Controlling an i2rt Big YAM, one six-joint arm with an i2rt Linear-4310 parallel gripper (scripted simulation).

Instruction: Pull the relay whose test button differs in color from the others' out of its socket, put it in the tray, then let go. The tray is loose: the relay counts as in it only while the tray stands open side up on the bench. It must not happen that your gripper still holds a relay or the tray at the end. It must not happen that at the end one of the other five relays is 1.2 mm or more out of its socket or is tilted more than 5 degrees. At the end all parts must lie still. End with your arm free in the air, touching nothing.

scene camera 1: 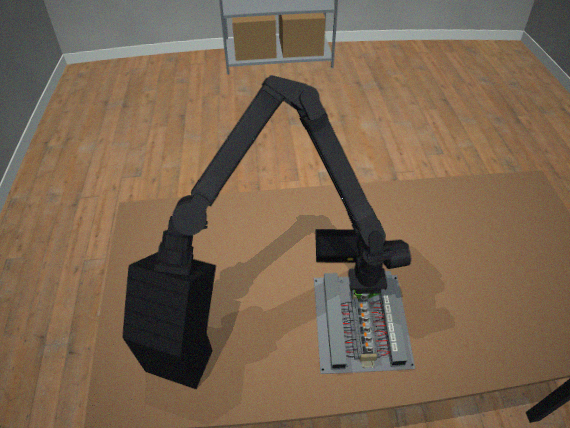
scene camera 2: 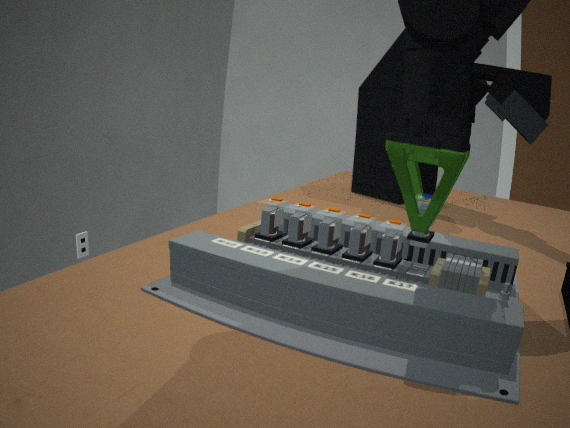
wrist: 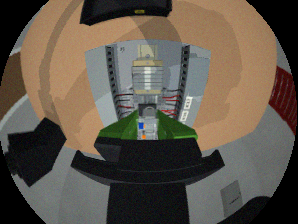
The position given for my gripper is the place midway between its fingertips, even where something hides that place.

I see my gripper (scene camera 2: 422, 227) and a black tray (scene camera 1: 334, 245).
My gripper shows as well in scene camera 1 (scene camera 1: 362, 296) and in the wrist view (wrist: 147, 113).
